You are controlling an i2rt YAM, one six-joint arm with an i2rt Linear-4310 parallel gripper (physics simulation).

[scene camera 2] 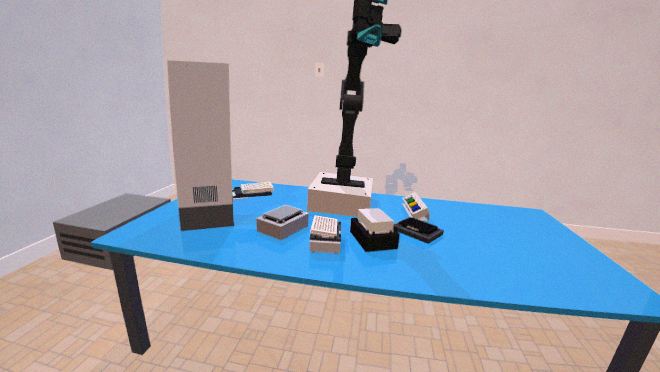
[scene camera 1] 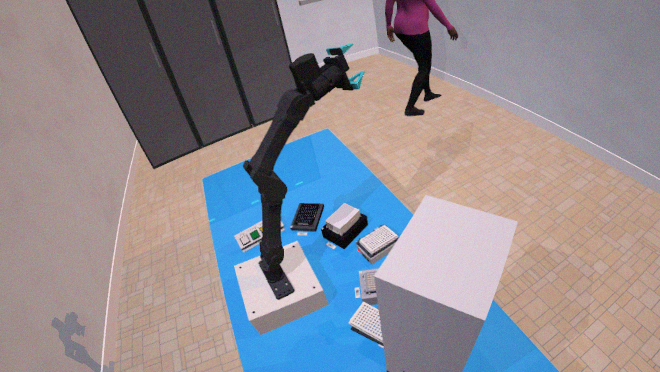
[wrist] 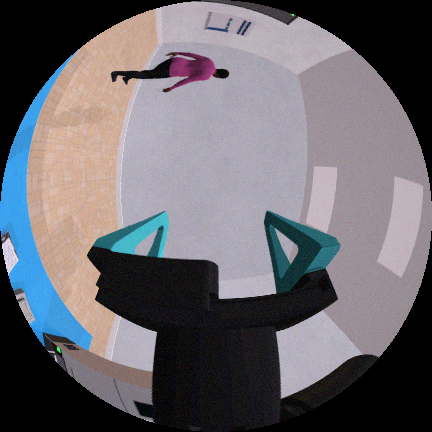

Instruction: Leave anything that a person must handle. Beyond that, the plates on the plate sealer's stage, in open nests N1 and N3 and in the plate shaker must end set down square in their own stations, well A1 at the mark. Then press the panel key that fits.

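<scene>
Wrist view: my gripper visible. Gripper open, holding nothing. Tall grey box in sight too.
</scene>
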